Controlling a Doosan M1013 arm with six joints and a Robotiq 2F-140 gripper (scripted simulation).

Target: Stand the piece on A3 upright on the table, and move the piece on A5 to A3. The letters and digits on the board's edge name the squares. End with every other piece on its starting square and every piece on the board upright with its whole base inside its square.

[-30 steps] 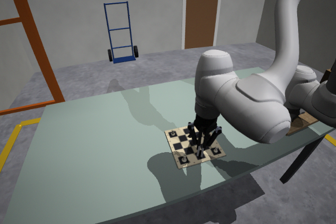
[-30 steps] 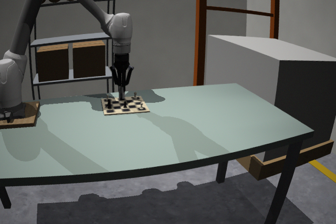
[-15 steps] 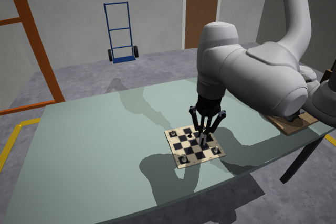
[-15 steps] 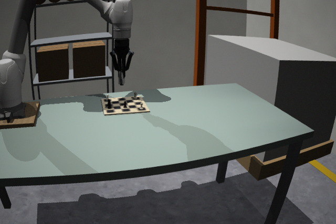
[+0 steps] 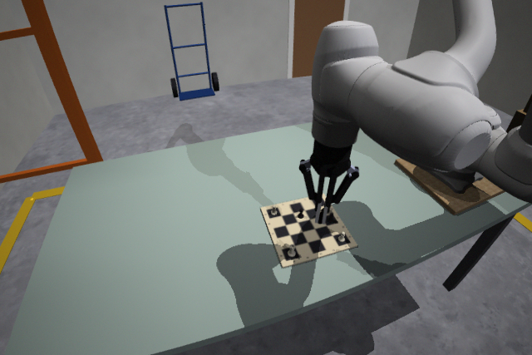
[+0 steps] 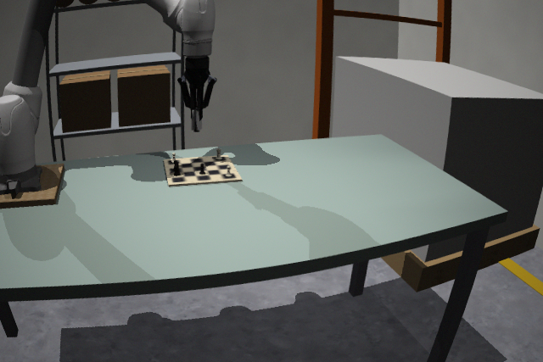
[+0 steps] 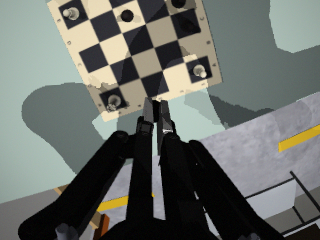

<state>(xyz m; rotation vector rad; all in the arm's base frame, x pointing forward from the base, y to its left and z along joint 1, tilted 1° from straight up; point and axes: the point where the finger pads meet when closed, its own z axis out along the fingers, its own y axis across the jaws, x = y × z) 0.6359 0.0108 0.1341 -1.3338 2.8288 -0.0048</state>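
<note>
Now: hand 140 mm above the chessboard, 70 mm to the left of it and 10 mm past it.
</note>
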